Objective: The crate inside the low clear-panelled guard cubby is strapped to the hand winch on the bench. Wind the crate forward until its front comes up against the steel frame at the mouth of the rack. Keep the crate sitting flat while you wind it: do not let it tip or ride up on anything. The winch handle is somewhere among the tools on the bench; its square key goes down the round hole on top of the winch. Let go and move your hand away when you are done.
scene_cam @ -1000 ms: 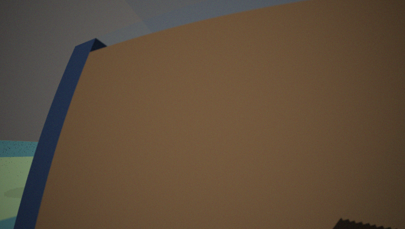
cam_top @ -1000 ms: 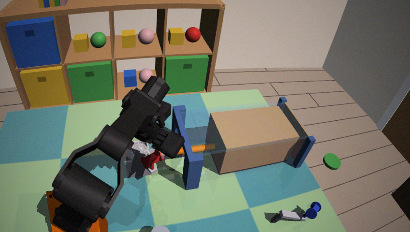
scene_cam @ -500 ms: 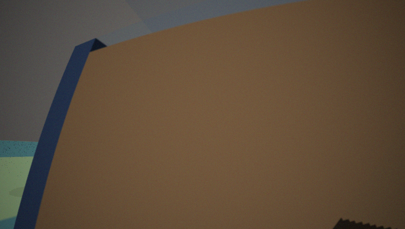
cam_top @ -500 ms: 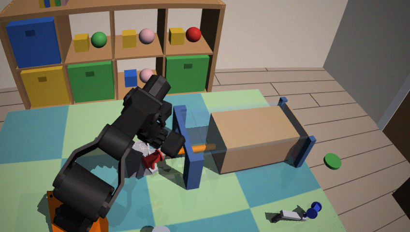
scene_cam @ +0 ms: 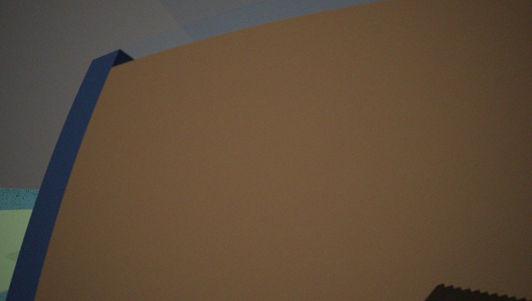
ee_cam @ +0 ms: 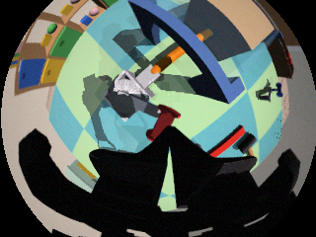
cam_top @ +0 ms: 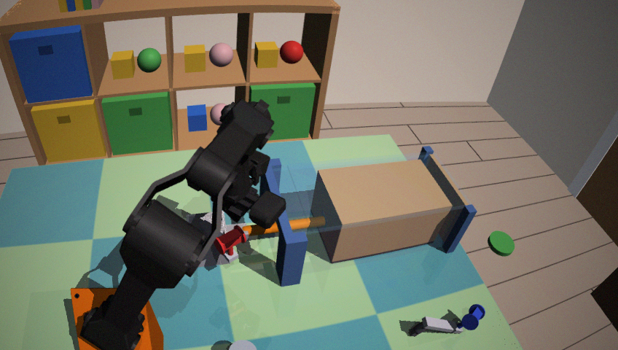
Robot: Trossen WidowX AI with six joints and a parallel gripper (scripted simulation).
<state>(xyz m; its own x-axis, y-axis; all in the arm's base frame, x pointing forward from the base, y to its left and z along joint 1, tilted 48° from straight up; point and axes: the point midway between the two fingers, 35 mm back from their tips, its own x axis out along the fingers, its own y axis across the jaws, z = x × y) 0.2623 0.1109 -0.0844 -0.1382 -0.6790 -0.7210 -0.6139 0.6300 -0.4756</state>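
The red knob lies 2 cm behind my gripper tip and 7 cm below it. Also, from my gripper tip: blue frame: 11 cm ahead, 7 cm to the left, 9 cm below; then crank handle: 3 cm behind, 3 cm to the left, 10 cm below; then grey winch: 7 cm behind, 8 cm to the left, 17 cm below.
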